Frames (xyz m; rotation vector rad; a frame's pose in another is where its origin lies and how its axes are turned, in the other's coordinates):
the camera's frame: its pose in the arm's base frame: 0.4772 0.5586 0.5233 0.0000 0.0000 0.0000
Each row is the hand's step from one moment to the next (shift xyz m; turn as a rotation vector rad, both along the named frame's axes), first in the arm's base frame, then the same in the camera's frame.
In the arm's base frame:
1: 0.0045 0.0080 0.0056 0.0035 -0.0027 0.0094
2: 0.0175 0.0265 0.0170 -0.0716 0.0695 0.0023
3: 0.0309 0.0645 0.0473 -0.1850 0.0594 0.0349
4: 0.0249 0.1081 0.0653 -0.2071 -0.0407 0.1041
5: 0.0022 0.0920 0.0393 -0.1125 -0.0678 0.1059
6: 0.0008 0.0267 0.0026 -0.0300 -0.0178 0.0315
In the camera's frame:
1: 0.0045 0.0080 0.0056 0.0035 -0.0027 0.0094
2: 0.0175 0.0265 0.0170 -0.0716 0.0695 0.0023
3: 0.0309 0.0645 0.0473 -0.1850 0.0594 0.0349
4: 0.0249 0.1081 0.0653 -0.2071 -0.0407 0.1041
5: 0.0022 0.0920 0.0393 -0.1125 -0.0678 0.1059
6: 0.0008 0.0267 0.0026 -0.0300 -0.0178 0.0315

